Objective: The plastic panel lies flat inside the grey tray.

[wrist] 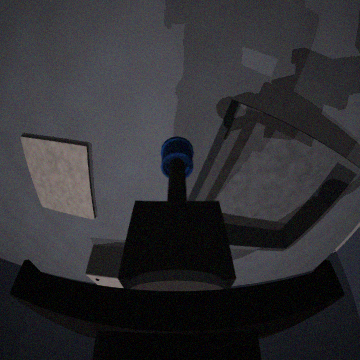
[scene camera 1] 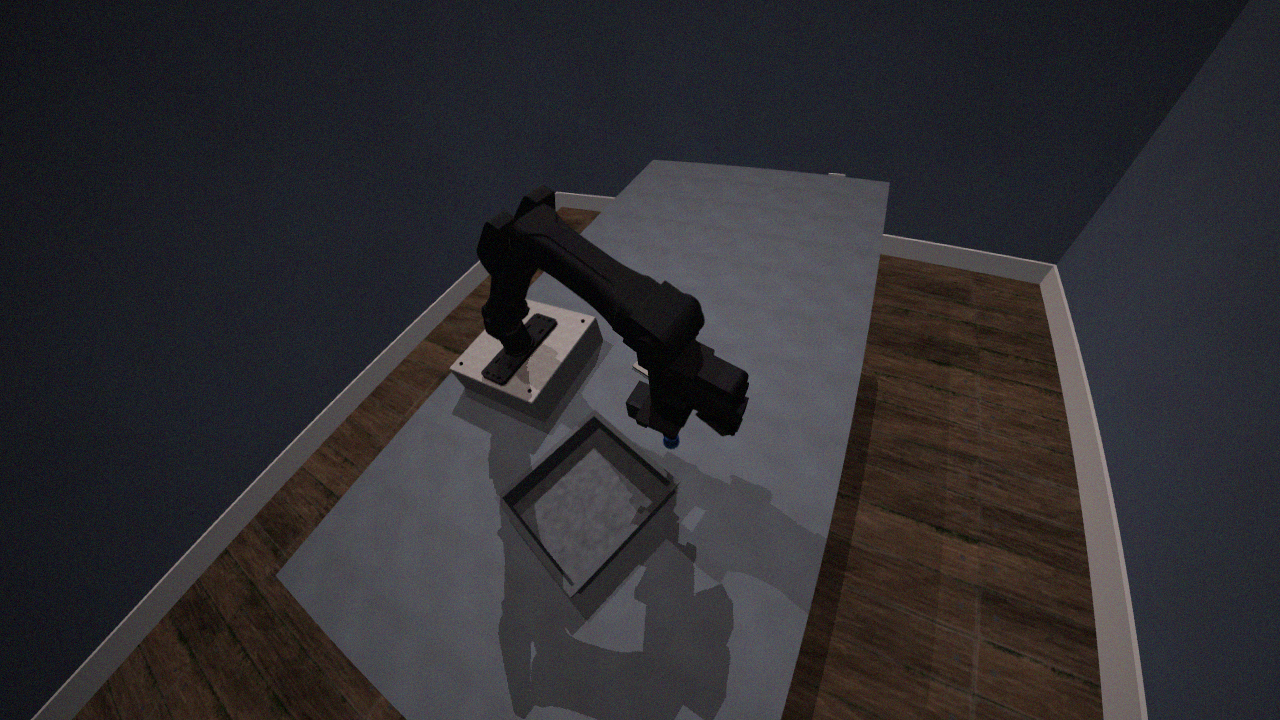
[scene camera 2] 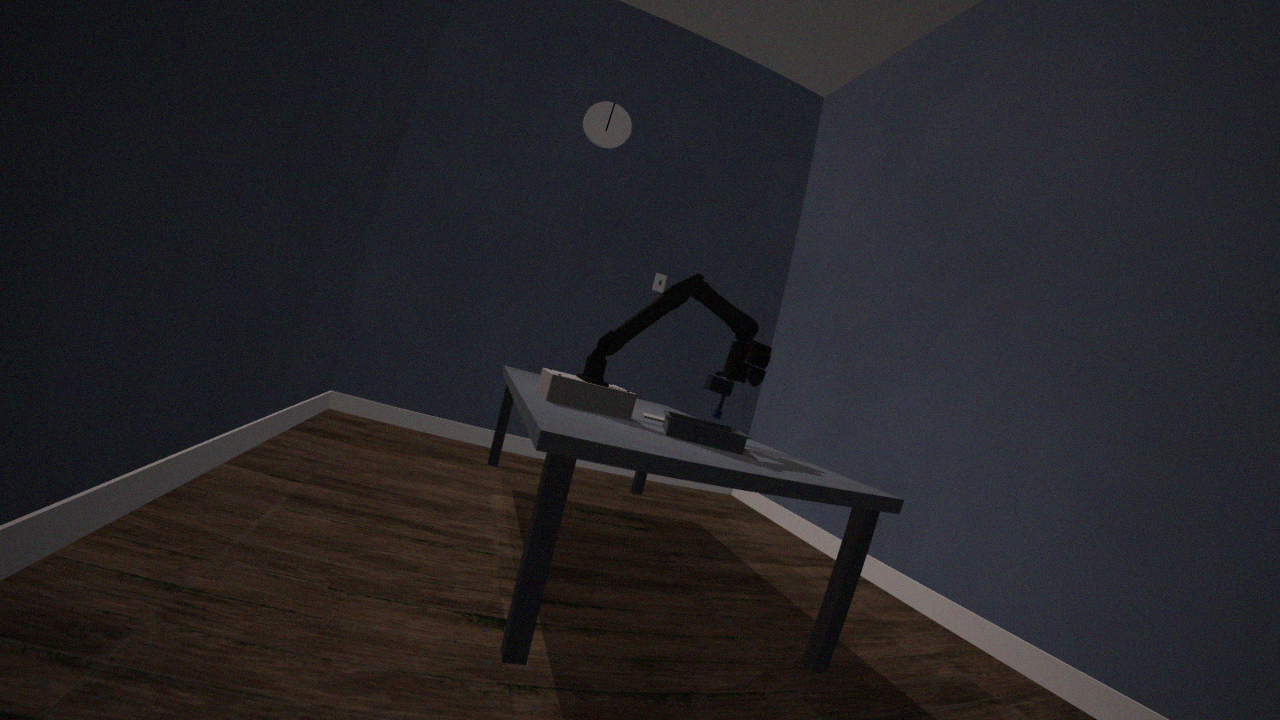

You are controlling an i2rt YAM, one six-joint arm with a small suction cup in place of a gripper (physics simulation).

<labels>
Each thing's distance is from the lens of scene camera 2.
my suction cup (scene camera 2: pixel 723 386): 1.62 m
grey tray (scene camera 2: pixel 675 425): 1.36 m
The marked spots on the grey tray and my suction cup are 0.32 m apart.
</labels>
